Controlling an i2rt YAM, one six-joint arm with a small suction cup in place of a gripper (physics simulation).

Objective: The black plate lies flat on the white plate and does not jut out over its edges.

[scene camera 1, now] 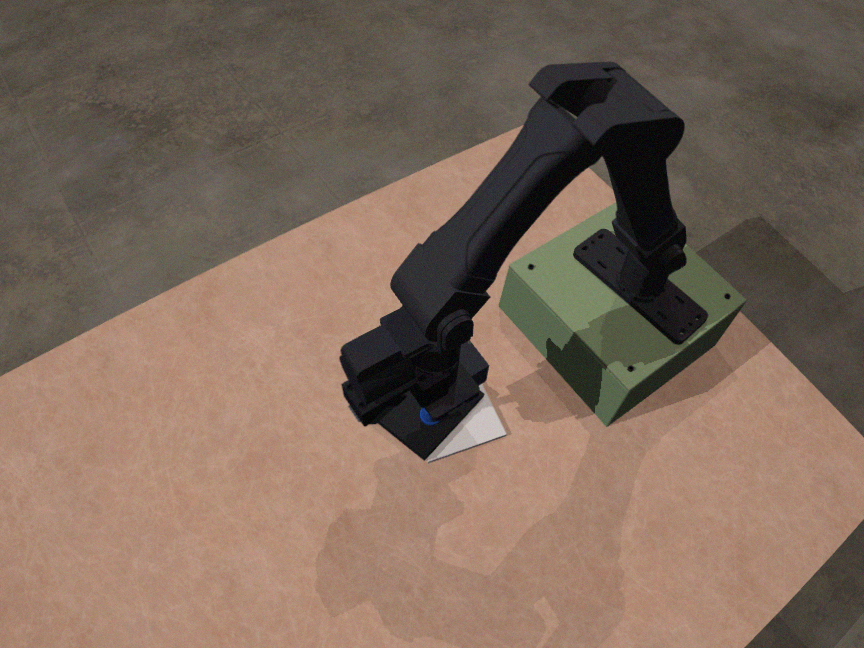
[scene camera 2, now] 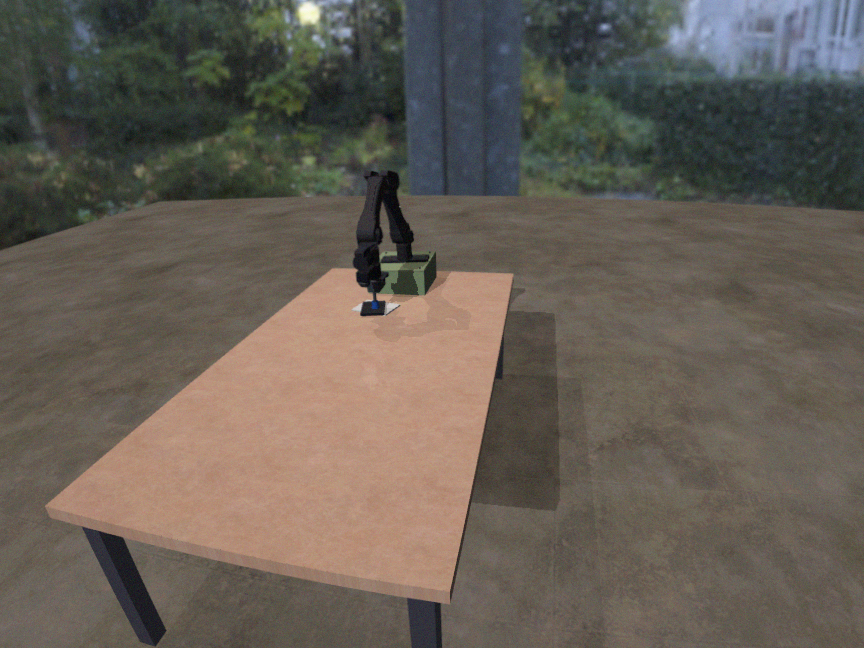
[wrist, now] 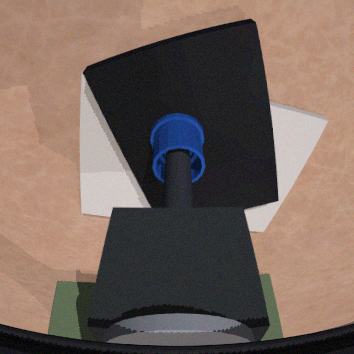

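Pixels of known places: hand, tool point: (scene camera 2: 375, 309) (wrist: 177, 130); arm's base, link origin: (scene camera 1: 639, 286) (scene camera 2: 405, 260).
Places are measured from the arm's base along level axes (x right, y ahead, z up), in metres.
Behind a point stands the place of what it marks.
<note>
The black plate (scene camera 1: 417, 440) {z -0.095, x 0.045, y 0.354 m} (scene camera 2: 365, 312) {z -0.095, x 0.090, y 0.364 m} (wrist: 225, 75) {z -0.095, x 0.090, y 0.349 m} looks about level on top of the white plate (scene camera 1: 484, 424) {z -0.104, x 0.010, y 0.265 m} (scene camera 2: 392, 306) {z -0.104, x 0.006, y 0.275 m} (wrist: 296, 145) {z -0.104, x 0.138, y 0.293 m} and is turned relative to it. In the wrist view its far part juts out beyond the white plate's far edge. White corners show to its left and right. My gripper, a blue suction cup (scene camera 1: 428, 417) (scene camera 2: 374, 304) (wrist: 177, 137), is open, with its rim at the black plate's top face near the middle. Whether the rim still touches the plate is hard to tell. The arm hides part of both plates in scene camera 1.
The green base box (scene camera 1: 558, 306) {z -0.007, x 0.049, y 0.113 m} (scene camera 2: 406, 279) {z -0.045, x -0.025, y 0.127 m} (wrist: 67, 305) {z -0.078, x -0.080, y 0.132 m} carries the arm and stands close beside the plates, at the table's end. The table (scene camera 1: 209, 418) {z -0.109, x 0.244, y 0.547 m} (scene camera 2: 300, 432) {z -0.110, x 0.071, y 1.098 m} stretches away from the box. The arm's shadow falls across the table near the plates.
</note>
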